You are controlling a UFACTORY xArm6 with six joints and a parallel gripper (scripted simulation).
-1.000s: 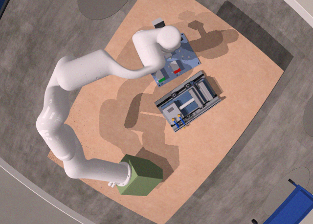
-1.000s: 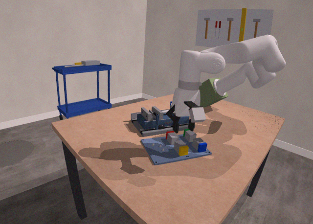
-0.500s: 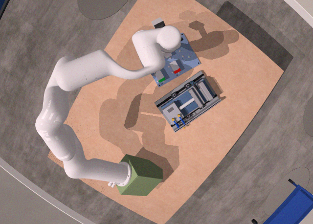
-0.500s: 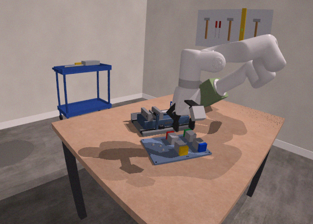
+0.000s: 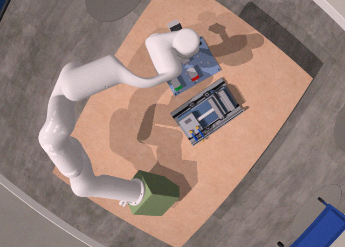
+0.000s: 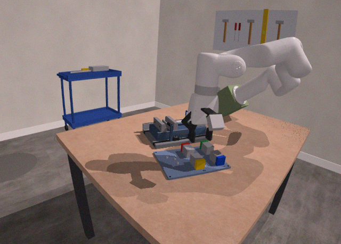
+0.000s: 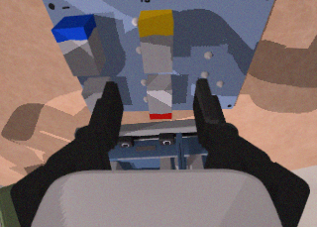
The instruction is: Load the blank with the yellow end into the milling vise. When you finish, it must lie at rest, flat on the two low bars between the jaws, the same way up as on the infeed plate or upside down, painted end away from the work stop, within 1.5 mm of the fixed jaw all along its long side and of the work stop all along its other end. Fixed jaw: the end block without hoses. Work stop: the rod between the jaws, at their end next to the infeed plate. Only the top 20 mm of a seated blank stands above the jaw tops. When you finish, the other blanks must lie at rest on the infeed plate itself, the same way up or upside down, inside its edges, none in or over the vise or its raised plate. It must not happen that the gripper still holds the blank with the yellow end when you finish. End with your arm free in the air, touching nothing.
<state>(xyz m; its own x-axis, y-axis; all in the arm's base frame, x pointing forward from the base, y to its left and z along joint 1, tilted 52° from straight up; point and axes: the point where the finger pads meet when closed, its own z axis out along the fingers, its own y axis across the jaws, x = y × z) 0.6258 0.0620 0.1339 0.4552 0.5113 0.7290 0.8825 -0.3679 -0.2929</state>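
My hand is 100 mm above the yellow-ended blank. Round my hand: red-ended blank 40 mm behind, 80 mm to the right, 100 mm below; then blue-ended blank 80 mm behind, 40 mm to the left, 100 mm below; then green-ended blank 120 mm behind, 40 mm to the right, 100 mm below.
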